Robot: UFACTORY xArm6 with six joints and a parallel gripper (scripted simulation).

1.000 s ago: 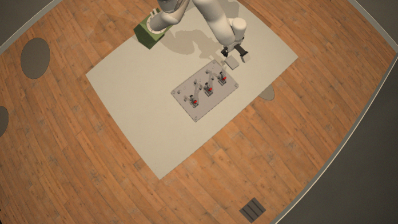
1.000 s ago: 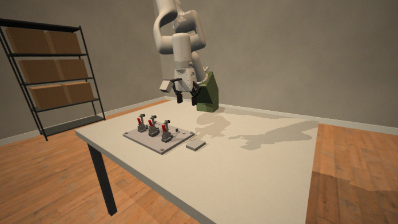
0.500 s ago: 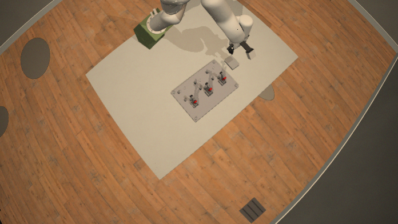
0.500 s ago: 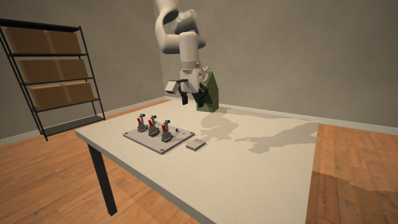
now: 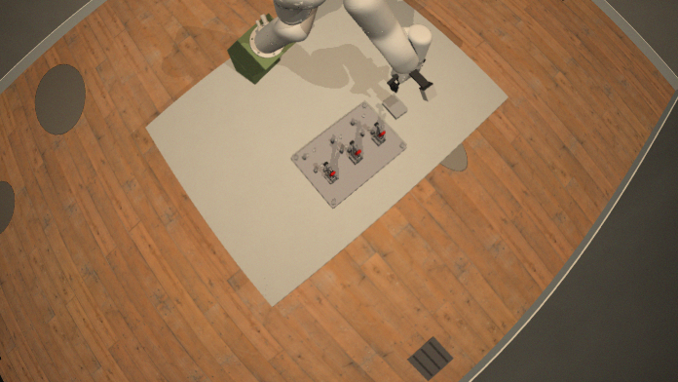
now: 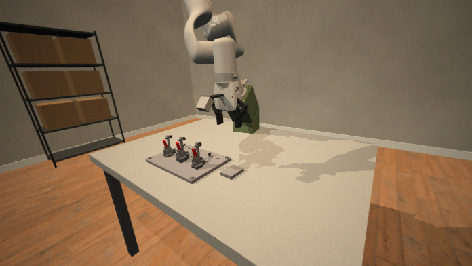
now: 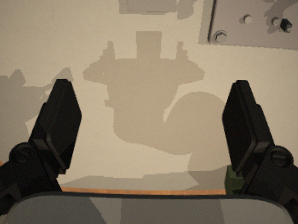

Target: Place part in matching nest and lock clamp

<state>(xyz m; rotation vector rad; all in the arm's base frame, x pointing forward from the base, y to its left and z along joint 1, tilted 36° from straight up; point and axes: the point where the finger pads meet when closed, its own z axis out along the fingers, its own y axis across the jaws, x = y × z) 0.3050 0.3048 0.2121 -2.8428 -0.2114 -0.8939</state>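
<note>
Right now the grey part is 210 mm below my hand. Round my hand: grey fixture plate (90 mm ahead, 240 mm to the right, 210 mm below).
</note>
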